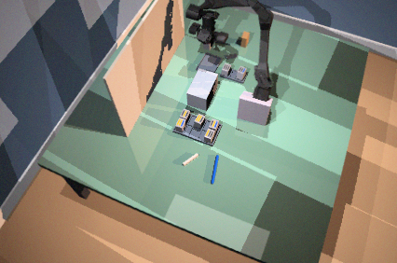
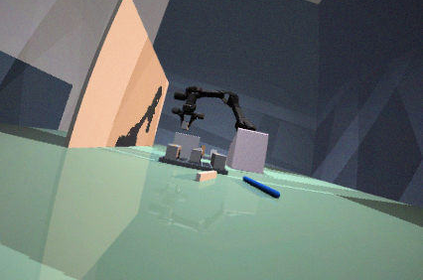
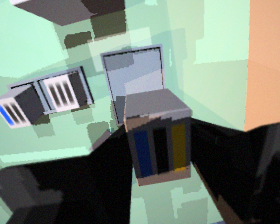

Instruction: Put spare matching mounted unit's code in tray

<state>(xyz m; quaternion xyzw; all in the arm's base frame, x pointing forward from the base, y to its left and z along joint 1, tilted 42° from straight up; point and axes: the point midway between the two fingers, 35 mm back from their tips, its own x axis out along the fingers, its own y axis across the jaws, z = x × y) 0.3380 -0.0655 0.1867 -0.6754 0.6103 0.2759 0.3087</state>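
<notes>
Now: the tray 15 cm below my gripper tip. Round my gripper tip: orange block 22 cm to the right, 12 cm behind, 11 cm below; tall orange panel 21 cm to the left, 19 cm ahead, 8 cm above; grey mounted unit 20 cm to the left, 10 cm below, 6 cm behind.
</notes>
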